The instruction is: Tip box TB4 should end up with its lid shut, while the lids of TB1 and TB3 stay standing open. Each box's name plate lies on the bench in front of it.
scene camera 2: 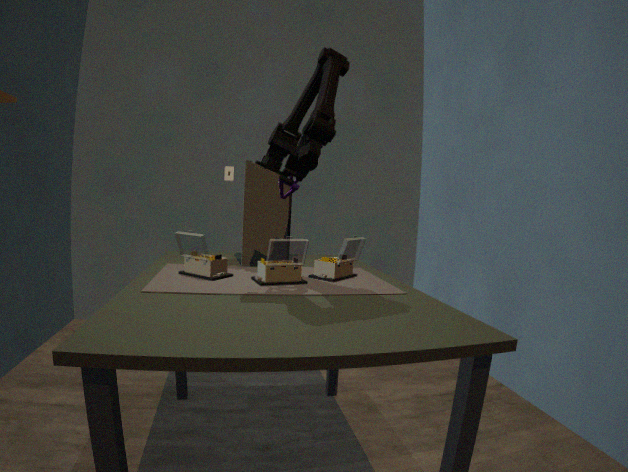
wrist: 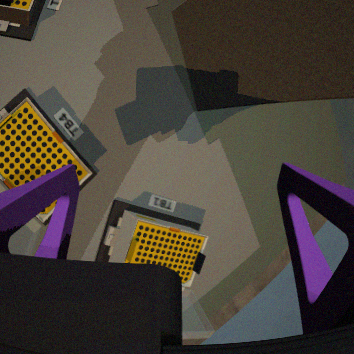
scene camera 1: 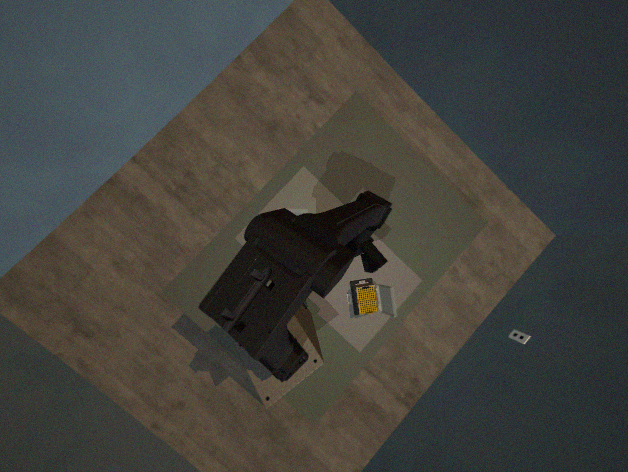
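Seen in the pictures: gripper, fingertip midpoint: (scene camera 2: 287, 191) (wrist: 177, 174); arm's base at its link origin: (scene camera 2: 268, 170).
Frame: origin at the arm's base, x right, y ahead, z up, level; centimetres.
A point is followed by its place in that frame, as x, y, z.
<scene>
Box TB4 (scene camera 2: 280, 274) {-5.0, 39.4, -34.8} (wrist: 31, 146) is the middle box; its clear lid stands open in scene camera 2. Its name plate (wrist: 68, 123) {-2.7, 28.5, -37.8} lies in front of it. Box TB1 (scene camera 2: 331, 268) {-22.4, 31.2, -33.9} (wrist: 165, 248) stands right in scene camera 2, lid open, with its plate (wrist: 162, 202) {-19.5, 20.1, -37.8} in front. Box TB3 (scene camera 1: 366, 299) (scene camera 2: 203, 266) {19.7, 34.6, -34.1} stands left in scene camera 2, lid open; a corner shows at the wrist view's upper left. My gripper (scene camera 2: 289, 190) {-6.5, 29.1, -9.0} (wrist: 177, 174) {-6.5, 29.1, -9.0} is open and empty, high above the boxes. Its left finger covers part of TB4. The arm hides TB4 and most of TB1 in scene camera 1.
The boxes stand on a pale mat (scene camera 1: 401, 276) {25.7, 49.2, -38.0} (scene camera 2: 167, 285) {28.6, 47.2, -37.9} on the green bench (scene camera 1: 436, 213) {15.3, 82.5, -38.3} (scene camera 2: 203, 329) {12.2, 82.6, -38.3}. The arm's tall brown pedestal (scene camera 2: 261, 218) {1.8, 7.3, -19.3} rises behind the boxes in scene camera 2. The arm's shadow falls across the mat and bench.
</scene>
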